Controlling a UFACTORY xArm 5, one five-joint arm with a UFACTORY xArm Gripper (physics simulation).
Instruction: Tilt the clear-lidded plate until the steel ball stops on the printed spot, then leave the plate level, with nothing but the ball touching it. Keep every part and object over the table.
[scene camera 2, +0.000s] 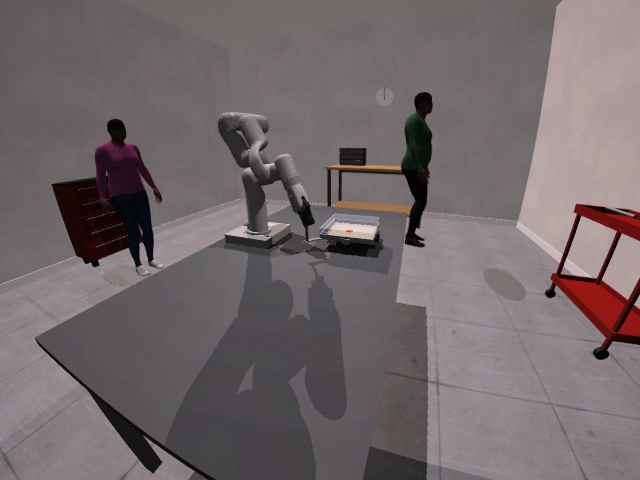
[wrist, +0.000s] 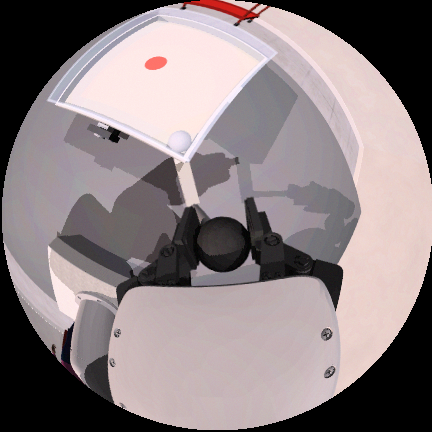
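The clear-lidded plate (scene camera 2: 338, 234) (wrist: 115, 123) has a pale floor and low clear walls, and stands raised over the table. Whether it is exactly level I cannot tell. The red printed spot (scene camera 2: 349, 230) (wrist: 155, 63) lies on its floor. The steel ball (wrist: 179, 142) sits in the plate corner nearest my gripper, away from the spot. A pale arm (wrist: 187, 182) runs from that corner to a thin upright stem (scene camera 2: 307, 233) topped by a black round knob (wrist: 222, 244). My gripper (scene camera 2: 307, 221) (wrist: 221, 215) is shut on the knob, with a finger on each side.
The robot's pale base block (scene camera 2: 248, 238) (wrist: 62, 270) stands beside the plate on the grey table (scene camera 2: 155, 320). The table's edge lies beyond the plate. A red cart (scene camera 2: 599, 212) (wrist: 220, 7), a wooden bench (scene camera 2: 372, 168) and two people (scene camera 2: 124, 165) (scene camera 2: 417, 139) are off the table.
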